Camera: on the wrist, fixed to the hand. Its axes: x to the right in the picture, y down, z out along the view.
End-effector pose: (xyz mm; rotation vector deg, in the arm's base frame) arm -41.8 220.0 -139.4 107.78 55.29 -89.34
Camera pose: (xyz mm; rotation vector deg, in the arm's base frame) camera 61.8 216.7 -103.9 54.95 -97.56 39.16
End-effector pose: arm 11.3 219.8 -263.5 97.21 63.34 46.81
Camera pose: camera -32.8 204.8 -164.4 -64.51 93.32 -69.09
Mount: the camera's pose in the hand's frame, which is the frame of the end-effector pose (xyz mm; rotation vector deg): -26.1 81.3 -68.6 -9.50 -11.45 -178.41
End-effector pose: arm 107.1 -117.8 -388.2 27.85 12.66 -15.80
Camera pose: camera 98.1 -10.0 -405.4 27.96 -31.30 162.31
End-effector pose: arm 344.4 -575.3 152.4 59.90 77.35 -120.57
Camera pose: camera 441.8 -550.0 109.2 69.05 -51.78 27.81
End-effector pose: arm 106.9 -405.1 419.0 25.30 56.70 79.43
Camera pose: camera 6.6 -433.6 452.4 -55.39 16.07 -80.66
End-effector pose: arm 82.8 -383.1 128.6 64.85 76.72 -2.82
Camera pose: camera 74.3 -311.1 210.7 -107.63 80.30 -111.47
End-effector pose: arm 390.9 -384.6 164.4 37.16 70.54 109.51
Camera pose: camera 328.8 -462.2 210.4 -55.49 23.80 -44.60
